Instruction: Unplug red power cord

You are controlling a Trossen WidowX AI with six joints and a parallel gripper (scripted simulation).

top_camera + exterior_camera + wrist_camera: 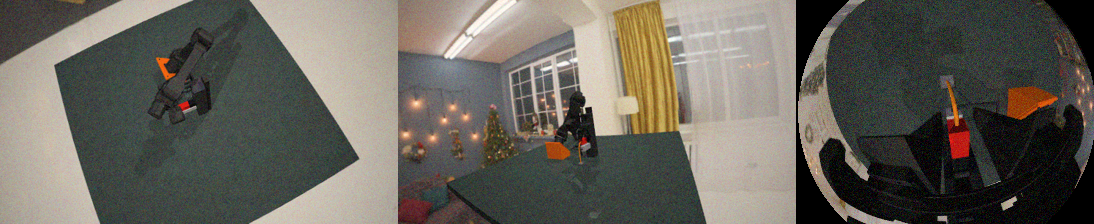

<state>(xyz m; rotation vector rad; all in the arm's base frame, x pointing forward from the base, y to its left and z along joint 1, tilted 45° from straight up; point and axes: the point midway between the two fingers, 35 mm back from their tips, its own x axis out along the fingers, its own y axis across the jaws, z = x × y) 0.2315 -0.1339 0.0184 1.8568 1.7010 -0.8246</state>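
The red plug lies 70 mm to the left of my gripper tip and 10 mm below it.
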